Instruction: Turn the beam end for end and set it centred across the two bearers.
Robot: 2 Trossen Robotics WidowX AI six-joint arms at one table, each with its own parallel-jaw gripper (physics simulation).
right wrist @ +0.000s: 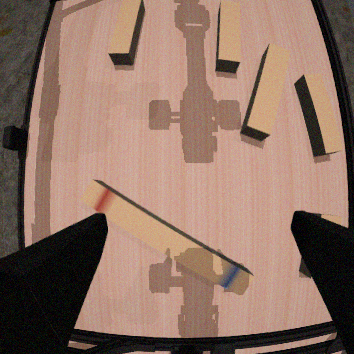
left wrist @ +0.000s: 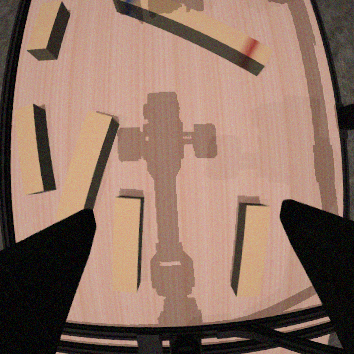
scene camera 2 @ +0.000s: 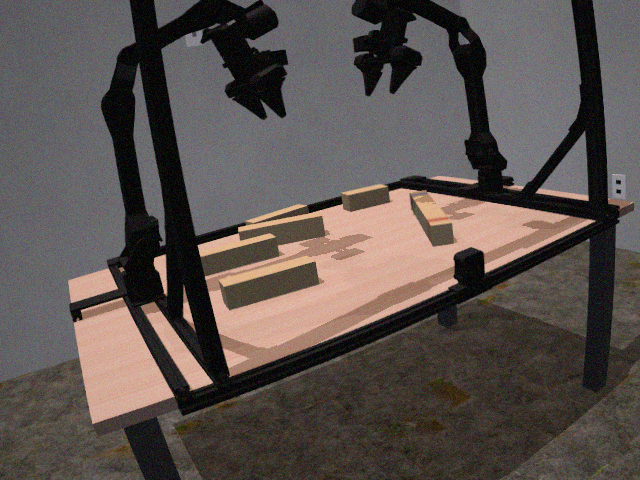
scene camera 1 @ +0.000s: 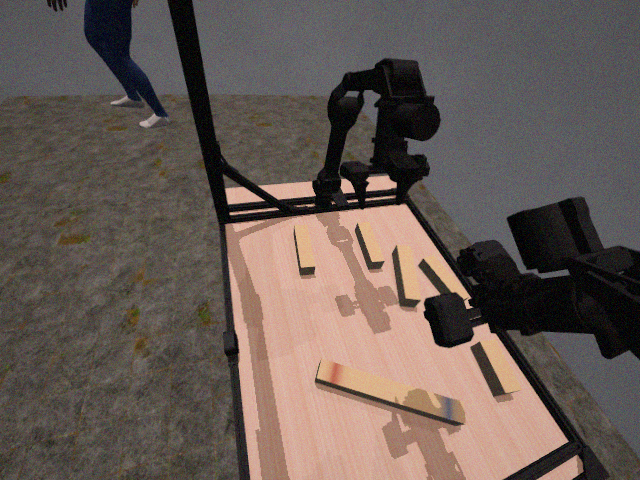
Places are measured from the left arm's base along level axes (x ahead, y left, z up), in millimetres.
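Where they show: left gripper, fingertip midpoint: (left wrist: 188,214) (scene camera 2: 274,117) (scene camera 1: 380,207); right gripper, fingertip midpoint: (right wrist: 201,222) (scene camera 2: 379,94); left arm's base, origin of the base link: (left wrist: 185,345) (scene camera 2: 145,298) (scene camera 1: 322,202); right arm's base, origin of the base link: (scene camera 2: 491,191).
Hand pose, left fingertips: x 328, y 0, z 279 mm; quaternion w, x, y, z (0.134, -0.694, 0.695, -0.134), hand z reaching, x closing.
Note:
Each offset is from my left fingertips to the centre of the thing.
The beam @[dx +327, dy -36, dz -276 mm] (scene camera 1: 379,387) (scene camera 2: 430,212) (left wrist: 205,31) (right wrist: 160,232) is a long wooden bar lying flat and slanted on the table. In scene camera 1 its red band is at the left end and its blue band at the right. Two roughly parallel blocks, one @[dx -120, dy -126, dz -276 mm] (scene camera 1: 305,249) (scene camera 2: 271,281) (left wrist: 255,250) (right wrist: 127,30) and another @[dx -96, dy +96, dz -276 mm] (scene camera 1: 370,245) (scene camera 2: 240,253) (left wrist: 127,245) (right wrist: 230,35), look like the bearers; nothing rests on them. My left gripper (scene camera 1: 382,202) (scene camera 2: 274,116) (left wrist: 188,214) is open and empty, high above the table. My right gripper (scene camera 2: 381,94) (right wrist: 201,222) is open and empty, high over the beam's side of the table.
A longer block @[dx +42, dy +164, dz -273 mm] (scene camera 1: 406,276) (scene camera 2: 283,229) (left wrist: 85,165) (right wrist: 267,92) and a slanted block @[dx +86, dy +280, dz -276 mm] (scene camera 1: 444,277) (left wrist: 35,150) (right wrist: 320,115) lie beside the bearers. Another block @[dx +354, dy +268, dz -275 mm] (scene camera 1: 496,366) (scene camera 2: 365,197) (left wrist: 47,30) lies near the beam's blue end. Black rails edge the table. A person stands beyond it.

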